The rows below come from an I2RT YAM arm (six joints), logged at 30 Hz.
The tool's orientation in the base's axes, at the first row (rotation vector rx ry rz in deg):
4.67, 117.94, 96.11
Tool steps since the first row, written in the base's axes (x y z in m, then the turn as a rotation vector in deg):
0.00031, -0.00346, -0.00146, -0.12, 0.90, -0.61
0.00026, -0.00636, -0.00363, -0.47, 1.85, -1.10
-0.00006, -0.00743, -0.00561, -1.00, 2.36, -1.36
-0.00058, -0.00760, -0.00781, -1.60, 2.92, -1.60
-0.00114, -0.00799, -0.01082, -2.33, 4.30, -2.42
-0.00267, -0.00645, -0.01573, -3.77, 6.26, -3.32
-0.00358, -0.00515, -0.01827, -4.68, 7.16, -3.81
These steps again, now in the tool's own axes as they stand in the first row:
-0.00097, -0.00230, -0.00282, 0.61, -0.32, 0.85
-0.00121, -0.00503, -0.00519, 1.40, -0.46, 1.64
-0.00065, -0.00707, -0.00602, 2.12, -0.44, 1.93
0.00047, -0.00904, -0.00609, 2.92, -0.38, 2.23
0.00181, -0.01182, -0.00626, 4.30, -0.62, 3.30
0.00528, -0.01565, -0.00482, 6.53, -0.62, 4.63
0.00735, -0.01749, -0.00366, 7.80, -0.63, 5.15

